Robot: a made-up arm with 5 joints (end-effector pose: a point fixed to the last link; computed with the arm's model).
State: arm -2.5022 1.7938 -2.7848 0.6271 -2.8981
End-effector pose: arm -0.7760 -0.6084 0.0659 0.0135 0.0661 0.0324
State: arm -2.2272 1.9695 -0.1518 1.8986 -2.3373
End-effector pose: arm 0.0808 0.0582 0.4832 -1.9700 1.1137 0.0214
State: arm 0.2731 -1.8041 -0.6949 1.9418 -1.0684
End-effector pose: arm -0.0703 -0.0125 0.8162 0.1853 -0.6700 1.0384
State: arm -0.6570 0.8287 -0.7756 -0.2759 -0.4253
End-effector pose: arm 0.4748 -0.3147 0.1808 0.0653 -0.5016 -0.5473
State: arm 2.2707 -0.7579 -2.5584 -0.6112 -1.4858
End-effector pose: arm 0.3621 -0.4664 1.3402 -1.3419 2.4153 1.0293
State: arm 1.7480 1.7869 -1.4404 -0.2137 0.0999
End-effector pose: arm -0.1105 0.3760 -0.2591 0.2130 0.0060 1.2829
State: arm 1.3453 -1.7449 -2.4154 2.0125 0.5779
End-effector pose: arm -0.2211 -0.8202 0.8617 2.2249 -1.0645 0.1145
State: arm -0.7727 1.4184 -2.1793 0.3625 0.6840
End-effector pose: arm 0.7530 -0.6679 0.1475 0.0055 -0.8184 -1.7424
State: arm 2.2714 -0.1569 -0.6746 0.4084 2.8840
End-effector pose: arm -0.3444 0.4044 0.6261 0.2515 0.0860 -1.0029
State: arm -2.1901 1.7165 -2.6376 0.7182 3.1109
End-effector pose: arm -0.5509 -0.8156 0.0462 0.1632 0.0075 0.6128
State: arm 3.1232 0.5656 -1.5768 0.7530 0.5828
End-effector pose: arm -0.8574 -0.0602 0.5574 0.6612 0.2475 2.1061
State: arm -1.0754 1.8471 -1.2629 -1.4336 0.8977
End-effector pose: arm 0.2478 -0.3476 -0.0870 -0.0585 -1.4280 -2.0797
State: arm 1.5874 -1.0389 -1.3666 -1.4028 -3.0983
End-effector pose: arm 0.0236 -0.2963 1.2032 -1.5014 -2.3972 -0.3467
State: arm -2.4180 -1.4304 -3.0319 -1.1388 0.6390
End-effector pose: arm 0.7035 0.5135 0.4953 -0.2716 -0.4739 2.8500
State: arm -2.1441 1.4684 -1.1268 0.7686 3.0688
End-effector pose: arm -0.1408 -0.2637 -0.1488 0.9630 -1.0630 0.6759
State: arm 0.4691 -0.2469 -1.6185 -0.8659 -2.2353
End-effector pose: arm 0.3130 0.1308 1.3117 -1.8048 -2.1910 1.0333
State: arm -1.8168 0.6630 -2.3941 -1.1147 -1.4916
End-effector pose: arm -0.1360 -0.7181 1.1046 -2.6418 -0.3103 0.2101
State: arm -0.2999 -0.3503 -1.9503 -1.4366 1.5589
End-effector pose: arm 0.0332 0.0069 1.3265 -1.8677 1.6301 -0.6724
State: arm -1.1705 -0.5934 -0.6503 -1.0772 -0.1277
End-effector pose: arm 0.1780 -0.2682 1.0008 -1.1092 -2.3663 -0.3127
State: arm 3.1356 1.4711 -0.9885 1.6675 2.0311
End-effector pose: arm -0.0779 -0.0421 -0.0083 -0.6492 -2.1435 0.7664
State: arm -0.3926 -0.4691 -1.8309 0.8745 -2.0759
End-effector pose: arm 0.2979 -0.1326 1.3626 -1.0200 -0.7736 1.2964
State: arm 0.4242 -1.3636 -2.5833 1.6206 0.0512
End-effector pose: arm -0.7126 -0.2924 1.1064 1.1127 -2.3795 0.1433
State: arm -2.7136 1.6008 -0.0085 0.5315 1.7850
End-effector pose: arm 0.2282 0.0441 0.3048 -0.4434 -2.2235 1.1620
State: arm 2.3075 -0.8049 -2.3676 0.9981 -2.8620
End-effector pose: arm 0.2280 -0.2514 1.4882 0.2213 1.9803 -1.0324
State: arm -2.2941 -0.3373 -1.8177 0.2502 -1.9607
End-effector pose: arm -0.2118 -0.2949 1.3878 -1.6084 0.4820 -0.3122
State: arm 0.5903 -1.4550 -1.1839 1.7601 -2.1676
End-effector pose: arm -0.0732 -0.0778 1.0525 -0.2822 -0.7645 2.3788
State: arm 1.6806 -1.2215 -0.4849 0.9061 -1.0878
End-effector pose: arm -0.0393 0.1839 0.8265 0.8429 -0.7731 2.3440
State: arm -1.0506 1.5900 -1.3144 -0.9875 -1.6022
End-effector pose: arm 0.2969 -0.4757 -0.0738 -0.4097 -0.4888 0.2936
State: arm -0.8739 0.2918 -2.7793 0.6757 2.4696
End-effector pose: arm 0.3487 -0.4067 1.4796 -1.4810 1.2837 1.6354
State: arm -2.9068 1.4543 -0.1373 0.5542 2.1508
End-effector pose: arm 0.1743 -0.0020 0.2022 -0.1731 -2.0063 0.8689
